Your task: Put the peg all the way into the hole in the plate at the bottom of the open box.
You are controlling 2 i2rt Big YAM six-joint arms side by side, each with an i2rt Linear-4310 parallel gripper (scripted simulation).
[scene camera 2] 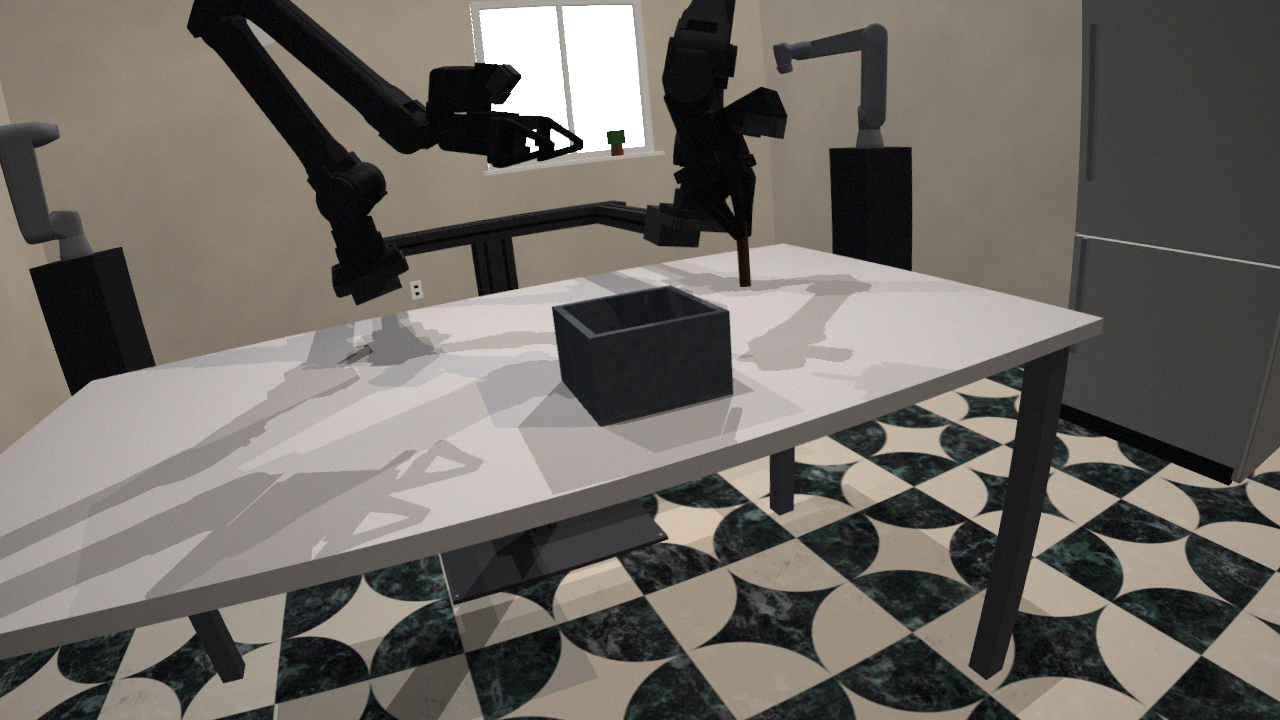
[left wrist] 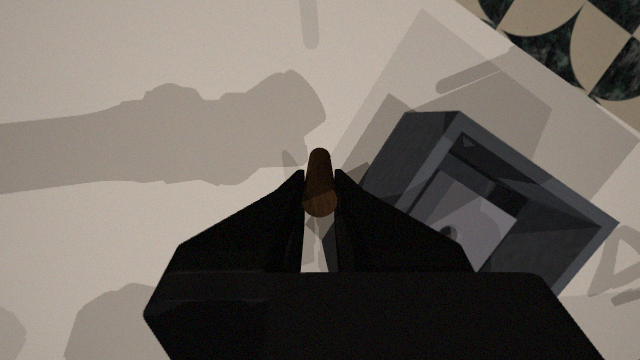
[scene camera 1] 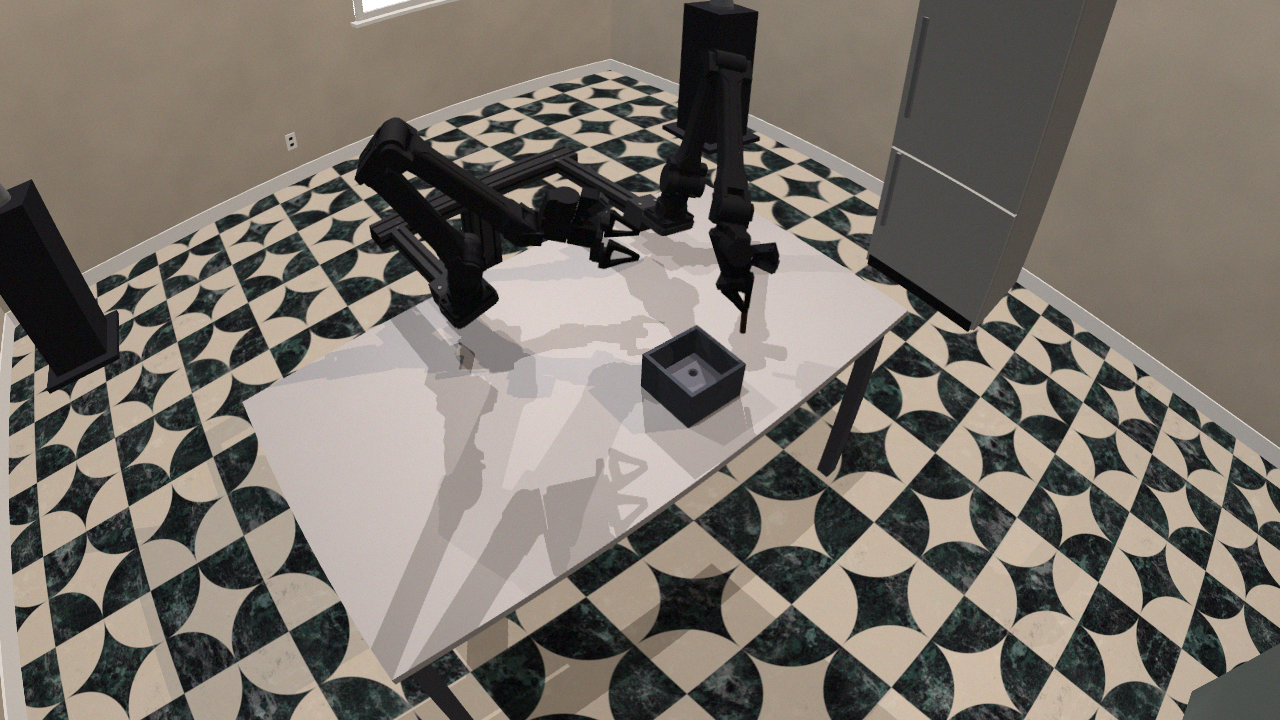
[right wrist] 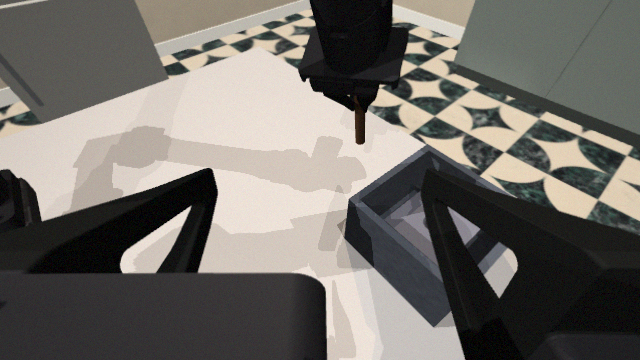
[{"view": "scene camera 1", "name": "my left gripper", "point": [745, 310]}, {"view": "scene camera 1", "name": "my right gripper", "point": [639, 244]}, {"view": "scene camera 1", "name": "dark box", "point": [689, 408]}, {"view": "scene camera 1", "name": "pale plate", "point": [693, 372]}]
